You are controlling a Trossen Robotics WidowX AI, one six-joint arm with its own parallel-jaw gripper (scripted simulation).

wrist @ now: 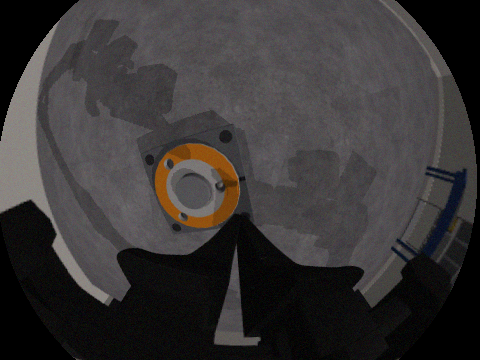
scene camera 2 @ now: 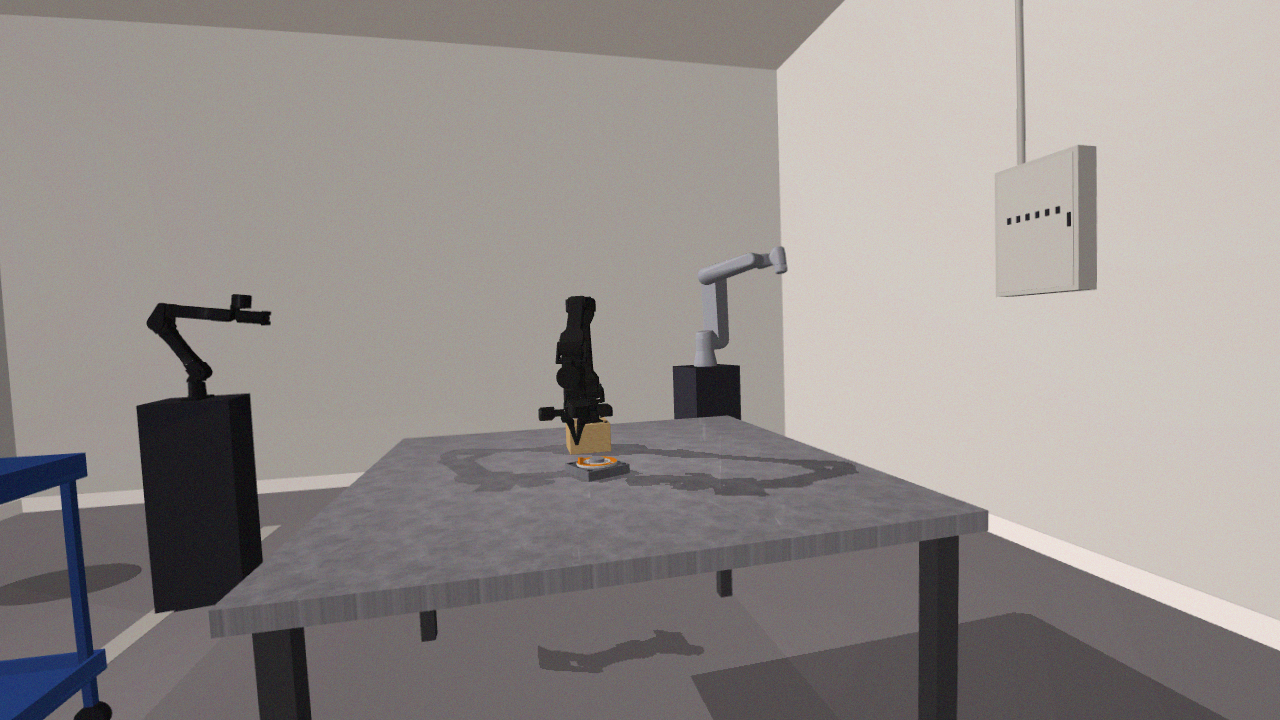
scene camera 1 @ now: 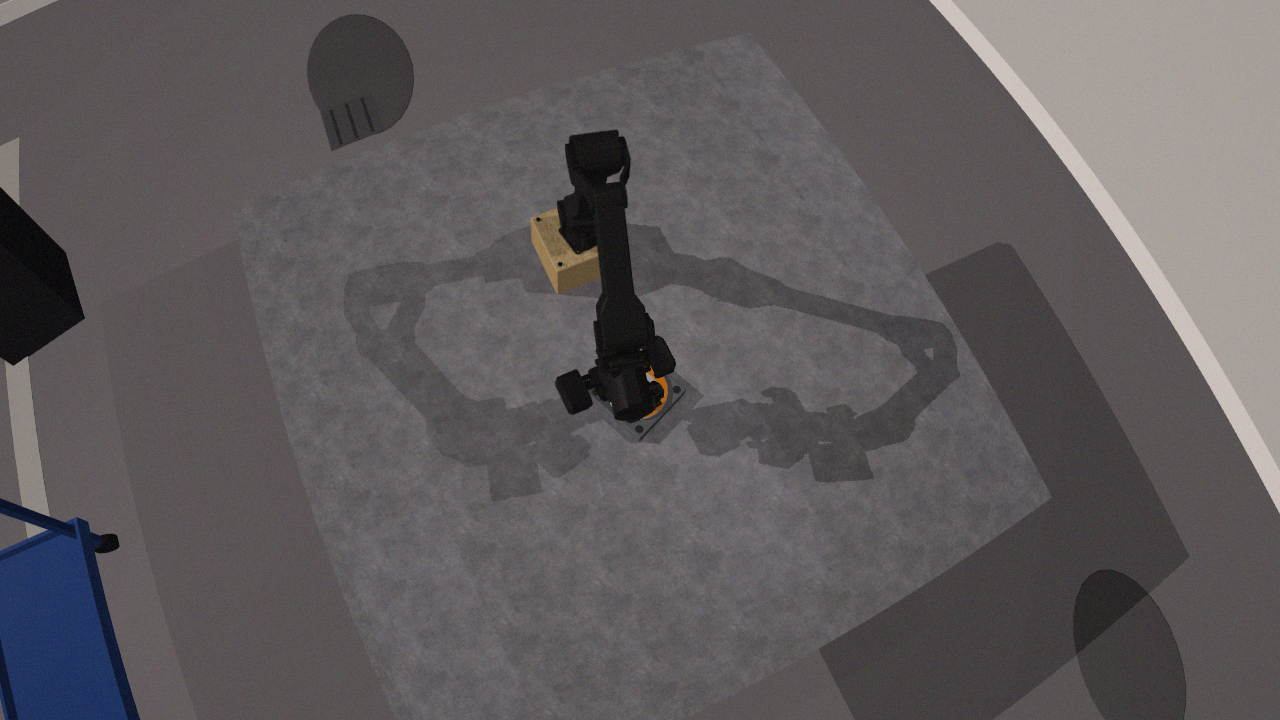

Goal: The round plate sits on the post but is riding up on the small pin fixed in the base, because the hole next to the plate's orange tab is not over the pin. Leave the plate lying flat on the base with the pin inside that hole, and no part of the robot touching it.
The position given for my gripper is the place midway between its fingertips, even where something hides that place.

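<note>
I see a square grey base [scene camera 2: 620, 468] [wrist: 224, 139], and with it a round plate [wrist: 200, 158]. As for my gripper [wrist: 238, 219] [scene camera 1: 612, 392] [scene camera 2: 576, 444], it is shut and holds nothing.
</note>
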